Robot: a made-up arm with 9 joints. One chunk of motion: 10 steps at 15 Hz.
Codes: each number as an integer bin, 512 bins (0 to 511) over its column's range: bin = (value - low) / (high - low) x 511, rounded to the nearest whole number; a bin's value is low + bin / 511 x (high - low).
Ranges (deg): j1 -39..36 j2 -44..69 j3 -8..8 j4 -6..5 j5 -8..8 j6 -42..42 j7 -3..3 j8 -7..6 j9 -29..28
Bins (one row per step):
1: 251 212 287 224 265 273 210 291 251
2: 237 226 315 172 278 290 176 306 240
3: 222 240 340 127 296 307 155 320 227
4: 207 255 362 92 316 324 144 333 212
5: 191 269 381 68 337 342 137 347 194
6: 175 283 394 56 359 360 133 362 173
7: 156 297 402 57 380 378 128 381 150
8: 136 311 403 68 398 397 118 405 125
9: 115 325 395 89 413 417 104 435 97
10: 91 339 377 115 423 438 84 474 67
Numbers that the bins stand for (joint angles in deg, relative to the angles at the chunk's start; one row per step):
1: -2.16 2.88 0.99 -1.18 0.30 2.88 -0.53 0.40 -1.00
2: -4.22 5.98 1.86 -2.30 0.70 5.67 -0.93 0.78 -2.23
3: -6.42 9.07 2.65 -3.27 1.27 8.47 -1.18 1.14 -3.68
4: -8.62 12.39 3.33 -4.02 1.89 11.26 -1.31 1.47 -5.35
5: -10.97 15.49 3.93 -4.54 2.55 14.22 -1.39 1.83 -7.36
6: -13.32 18.58 4.34 -4.79 3.24 17.18 -1.44 2.21 -9.70
7: -16.10 21.68 4.59 -4.77 3.90 20.14 -1.50 2.69 -12.27
8: -19.04 24.77 4.62 -4.54 4.46 23.26 -1.61 3.30 -15.06
9: -22.12 27.87 4.37 -4.08 4.93 26.55 -1.78 4.07 -18.18
10: -25.64 30.96 3.80 -3.52 5.24 30.00 -2.01 5.06 -21.53

